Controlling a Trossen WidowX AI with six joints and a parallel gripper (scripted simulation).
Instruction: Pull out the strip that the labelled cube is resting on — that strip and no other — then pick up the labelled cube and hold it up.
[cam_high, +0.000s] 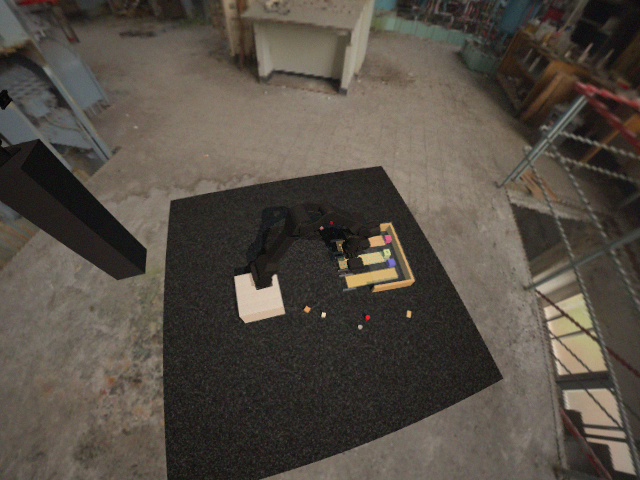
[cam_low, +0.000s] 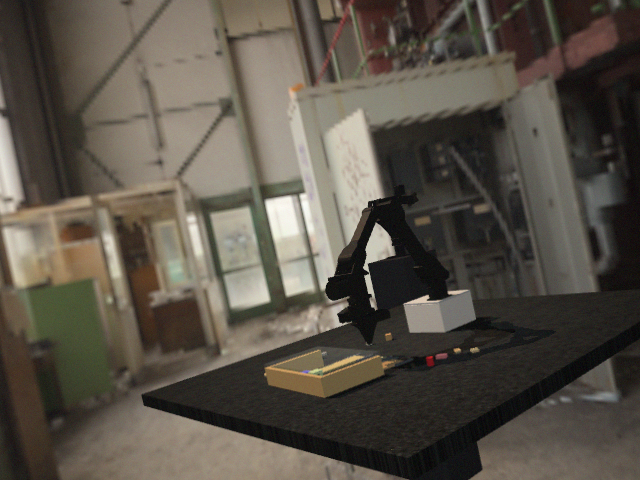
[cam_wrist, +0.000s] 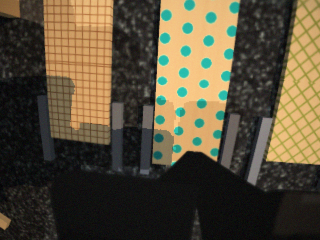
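My gripper tip is now 20 cm short of the labelled cube, 3 cm above it and 2 cm to the left of it.
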